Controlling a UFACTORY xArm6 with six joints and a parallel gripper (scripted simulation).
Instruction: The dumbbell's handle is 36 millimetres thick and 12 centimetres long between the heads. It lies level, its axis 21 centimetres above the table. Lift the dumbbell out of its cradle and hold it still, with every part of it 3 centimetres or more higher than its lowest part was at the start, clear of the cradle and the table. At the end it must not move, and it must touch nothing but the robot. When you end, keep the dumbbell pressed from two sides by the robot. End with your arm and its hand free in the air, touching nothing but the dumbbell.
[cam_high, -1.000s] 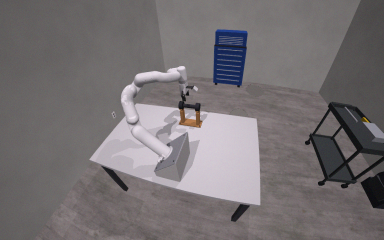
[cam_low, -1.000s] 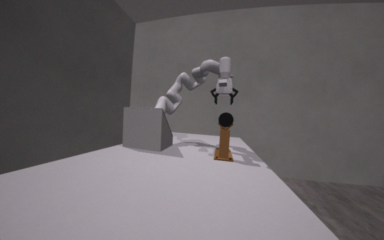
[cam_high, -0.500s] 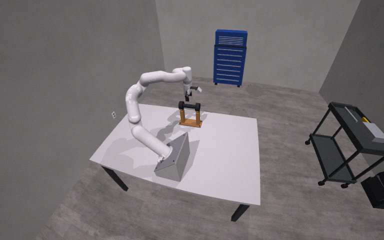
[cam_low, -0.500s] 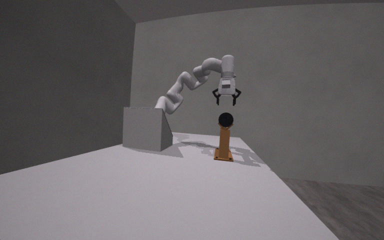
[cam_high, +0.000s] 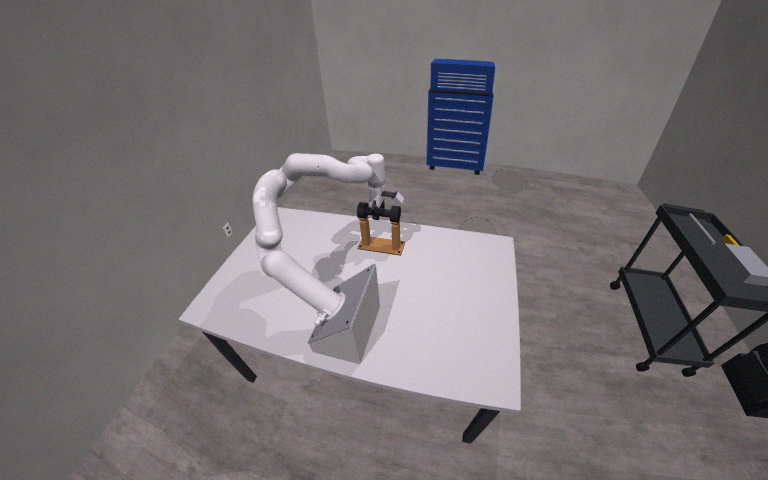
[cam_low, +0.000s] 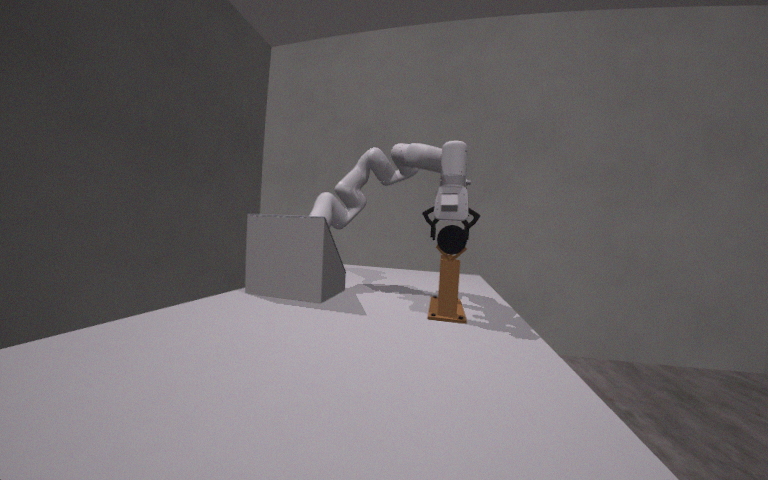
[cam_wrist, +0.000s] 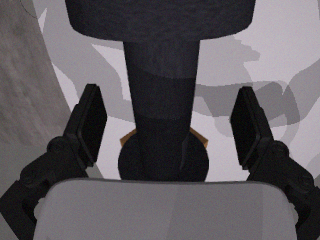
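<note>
My hand is right at the dumbbell. The rest, counted from my hand: cradle: 130 mm below.
</note>
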